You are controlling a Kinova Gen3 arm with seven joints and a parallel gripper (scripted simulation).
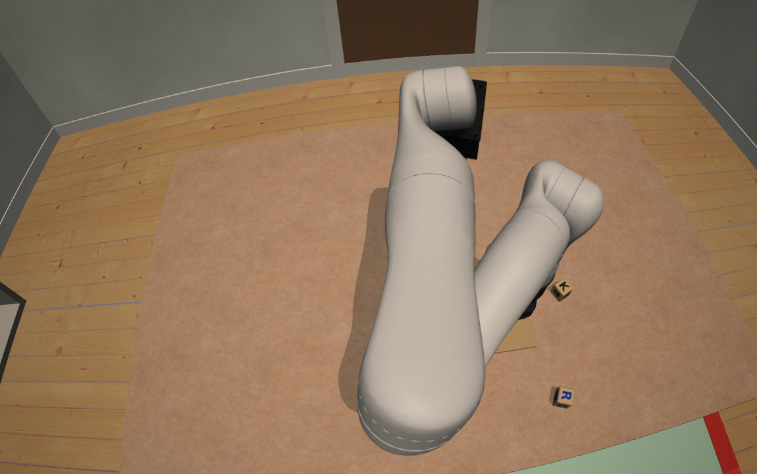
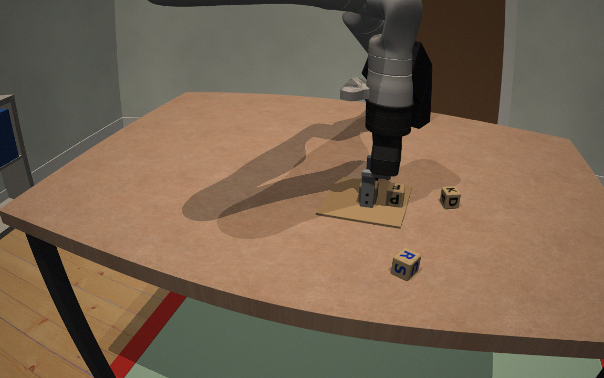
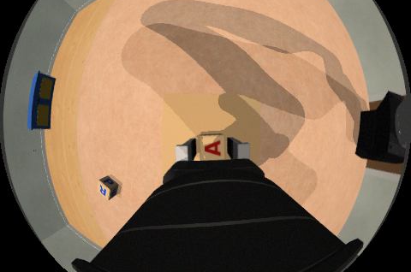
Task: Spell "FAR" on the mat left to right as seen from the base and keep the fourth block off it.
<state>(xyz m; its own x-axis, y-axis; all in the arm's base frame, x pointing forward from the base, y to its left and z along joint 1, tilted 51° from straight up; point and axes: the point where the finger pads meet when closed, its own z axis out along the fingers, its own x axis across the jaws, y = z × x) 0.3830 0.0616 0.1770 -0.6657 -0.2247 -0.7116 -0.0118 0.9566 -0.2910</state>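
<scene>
Right now my hand is 20 mm above the tan mat. From my hand the other things lie so: F block 50 mm to the left; R block 180 mm ahead, 90 mm to the left, 10 mm below; K block 30 mm behind, 150 mm to the left, 10 mm below.
</scene>
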